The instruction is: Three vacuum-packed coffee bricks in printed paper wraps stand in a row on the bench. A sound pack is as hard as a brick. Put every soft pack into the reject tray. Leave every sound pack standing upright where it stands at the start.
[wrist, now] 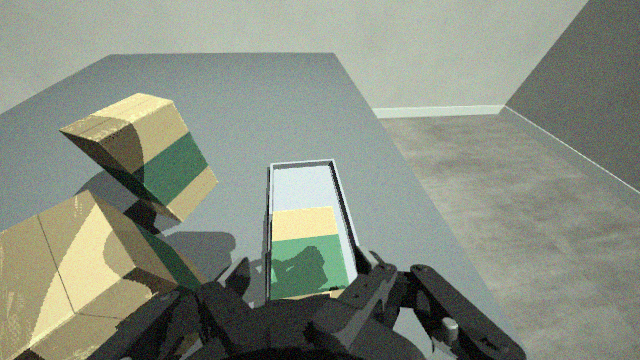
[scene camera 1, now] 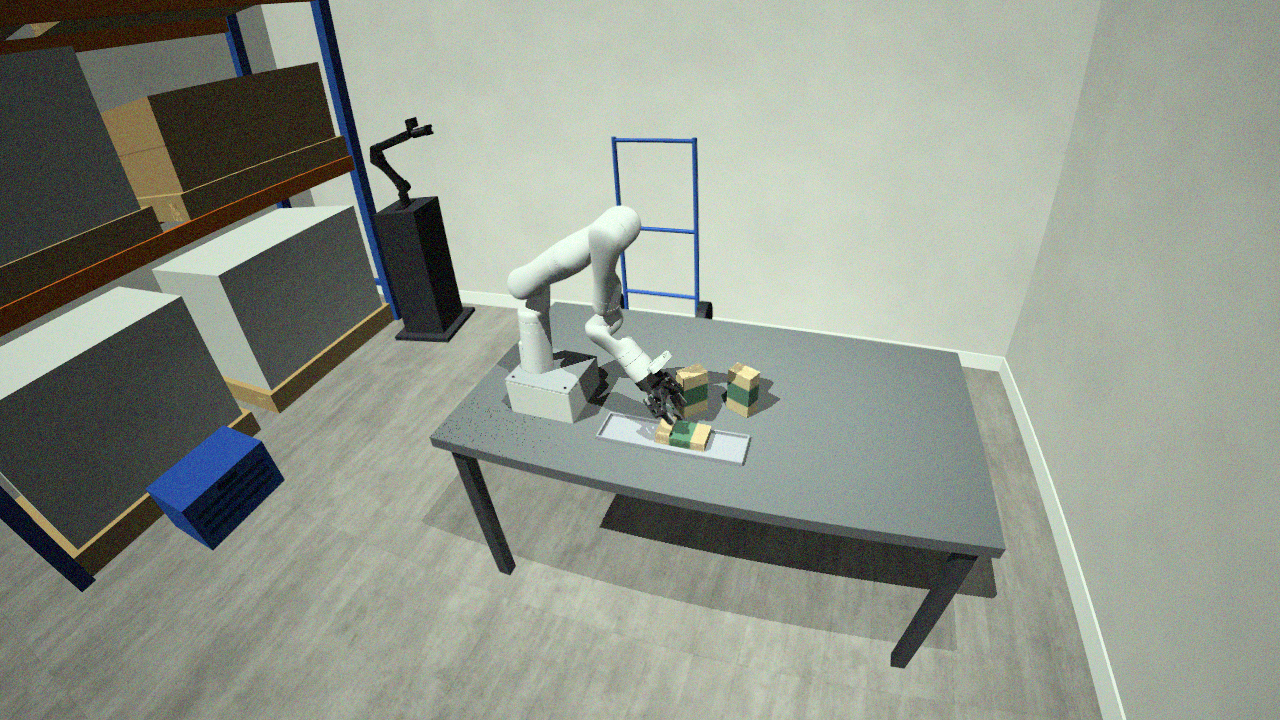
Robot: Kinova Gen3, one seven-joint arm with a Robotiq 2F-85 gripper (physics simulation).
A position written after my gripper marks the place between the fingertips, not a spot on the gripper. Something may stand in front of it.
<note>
I see my gripper (scene camera 1: 678, 414) and a reject tray (scene camera 1: 721, 446).
My gripper is seen too in the wrist view (wrist: 303, 263). The reject tray shows as well in the wrist view (wrist: 315, 186).
</note>
